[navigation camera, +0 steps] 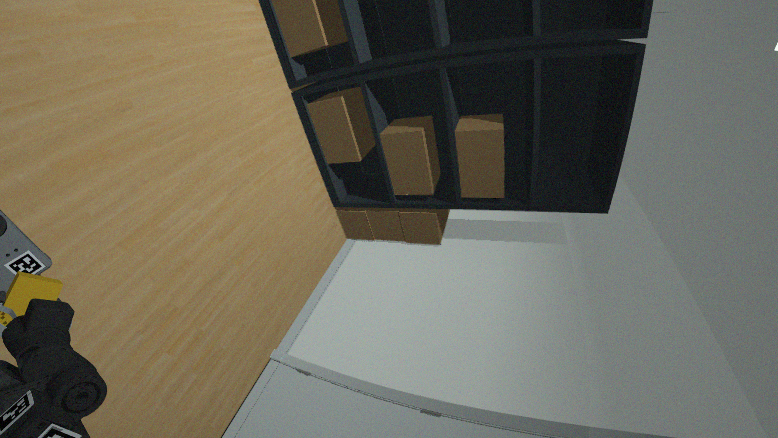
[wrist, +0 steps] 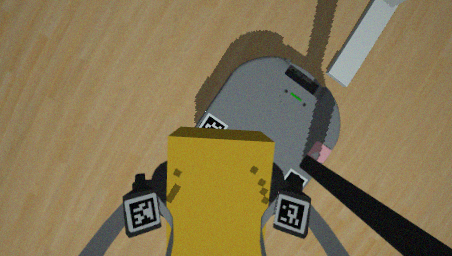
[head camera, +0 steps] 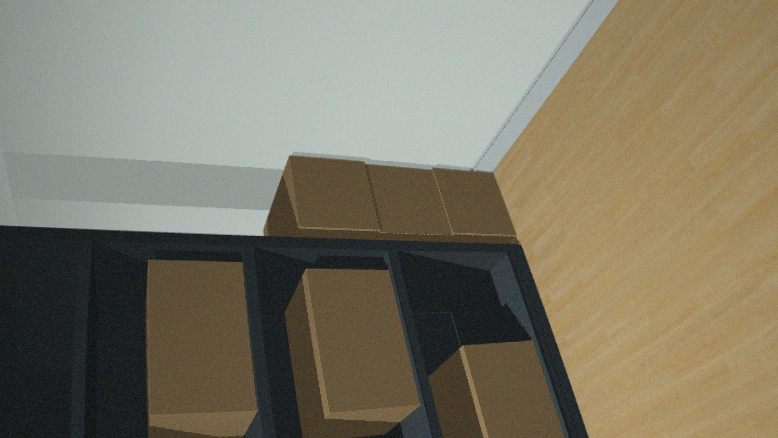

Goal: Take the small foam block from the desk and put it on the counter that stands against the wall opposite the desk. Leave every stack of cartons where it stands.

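Places are measured from the robot's base along level axes (x back, y right, z up), in millimetres.
Where they show: gripper, fingertip midpoint: (navigation camera: 26, 303) (wrist: 218, 179).
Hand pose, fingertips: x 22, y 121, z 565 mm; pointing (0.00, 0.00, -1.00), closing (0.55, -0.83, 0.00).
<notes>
Each offset is from my fingertips to the top centre of the thing. "pt": to the spot under its first point. Level surfaces: height alone.
The small foam block {dx -4, dy -3, dz +46 mm} (navigation camera: 33, 293) (wrist: 220, 200) is yellow and sits between the fingers of my gripper (wrist: 218, 179). The gripper is shut on it, with one finger against each side in the wrist view. The block is held above my grey base (wrist: 265, 95). In the navigation view the wrist hides part of the block at the left edge. A stack of three brown cartons (head camera: 375, 198) (navigation camera: 389, 225) stands on the floor against the wall, beside a dark shelf unit. The desk and the counter do not show in the head or navigation view.
The dark shelf unit {pt dx -1550, dy +811, dz +578 mm} (head camera: 190, 241) (navigation camera: 489, 204) holds brown cartons {dx -1705, dy +532, dz +696 mm} (head camera: 201, 331) (navigation camera: 481, 163). A second dark shelf unit (navigation camera: 536, 19) adjoins it. A pale door (navigation camera: 348, 410) is at the bottom of the navigation view. Wooden floor {dz -564 mm} (head camera: 680, 217) (navigation camera: 179, 163) runs along the units.
</notes>
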